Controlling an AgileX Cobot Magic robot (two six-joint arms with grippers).
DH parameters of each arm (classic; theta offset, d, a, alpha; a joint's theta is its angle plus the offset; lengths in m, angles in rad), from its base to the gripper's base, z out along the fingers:
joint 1: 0 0.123 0 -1.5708
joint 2: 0.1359 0 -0.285 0
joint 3: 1.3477 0 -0.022 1.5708
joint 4: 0 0.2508 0 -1.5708
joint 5: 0 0 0.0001 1.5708
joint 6: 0 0.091 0 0
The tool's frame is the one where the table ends.
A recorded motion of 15 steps. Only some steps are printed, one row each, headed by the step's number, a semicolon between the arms.
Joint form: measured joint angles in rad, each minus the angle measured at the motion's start. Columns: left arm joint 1, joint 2, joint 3, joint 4, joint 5, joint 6; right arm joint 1, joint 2, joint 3, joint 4, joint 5, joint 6.
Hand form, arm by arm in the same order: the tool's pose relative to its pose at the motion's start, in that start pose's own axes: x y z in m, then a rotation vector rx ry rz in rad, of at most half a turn. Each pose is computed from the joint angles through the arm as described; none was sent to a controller.
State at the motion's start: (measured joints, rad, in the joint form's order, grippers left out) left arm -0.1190 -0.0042 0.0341 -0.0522 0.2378 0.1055; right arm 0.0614 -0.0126 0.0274 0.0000 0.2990 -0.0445
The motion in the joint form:
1: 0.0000 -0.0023 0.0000 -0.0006 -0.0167 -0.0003; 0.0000 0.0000 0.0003 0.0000 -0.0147 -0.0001
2: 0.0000 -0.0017 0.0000 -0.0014 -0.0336 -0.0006; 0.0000 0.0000 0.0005 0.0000 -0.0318 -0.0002
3: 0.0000 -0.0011 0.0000 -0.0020 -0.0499 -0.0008; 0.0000 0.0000 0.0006 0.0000 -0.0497 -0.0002
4: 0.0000 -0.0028 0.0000 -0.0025 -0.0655 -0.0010; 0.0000 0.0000 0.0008 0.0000 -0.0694 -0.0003
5: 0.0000 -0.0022 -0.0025 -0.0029 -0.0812 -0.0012; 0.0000 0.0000 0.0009 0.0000 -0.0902 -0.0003
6: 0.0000 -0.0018 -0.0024 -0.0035 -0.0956 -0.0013; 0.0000 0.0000 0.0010 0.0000 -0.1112 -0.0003
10: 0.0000 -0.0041 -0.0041 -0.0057 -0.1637 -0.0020; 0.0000 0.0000 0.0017 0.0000 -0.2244 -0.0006
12: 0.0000 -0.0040 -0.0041 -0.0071 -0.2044 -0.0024; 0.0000 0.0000 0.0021 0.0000 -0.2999 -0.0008
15: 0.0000 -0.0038 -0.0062 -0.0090 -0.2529 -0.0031; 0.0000 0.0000 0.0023 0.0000 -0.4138 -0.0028
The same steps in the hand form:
1: -0.0016 0.0002 -0.0002 -0.0017 -0.0189 -0.0009; -0.0012 -0.0001 0.0000 0.0006 -0.0144 -0.0001
2: -0.0031 0.0003 -0.0002 -0.0033 -0.0351 -0.0019; -0.0027 -0.0001 0.0000 0.0014 -0.0313 -0.0002
3: -0.0046 0.0004 -0.0002 -0.0049 -0.0508 -0.0027; -0.0043 -0.0002 0.0000 0.0022 -0.0491 -0.0002
4: -0.0061 0.0006 -0.0004 -0.0065 -0.0680 -0.0034; -0.0060 -0.0003 -0.0001 0.0031 -0.0685 -0.0003
5: -0.0083 0.0008 -0.0007 -0.0082 -0.0855 -0.0040; -0.0079 -0.0004 -0.0003 0.0040 -0.0892 -0.0003
6: -0.0095 0.0009 -0.0008 -0.0096 -0.0993 -0.0047; -0.0098 -0.0004 -0.0004 0.0049 -0.1101 -0.0003
10: -0.0163 0.0016 -0.0019 -0.0166 -0.1711 -0.0076; -0.0197 -0.0009 -0.0021 0.0100 -0.2225 -0.0006
12: -0.0199 0.0020 -0.0026 -0.0207 -0.2115 -0.0094; -0.0262 -0.0012 -0.0038 0.0134 -0.2975 -0.0008
15: -0.0248 0.0025 -0.0039 -0.0257 -0.2616 -0.0120; -0.0358 -0.0016 -0.0073 0.0189 -0.4111 -0.0028

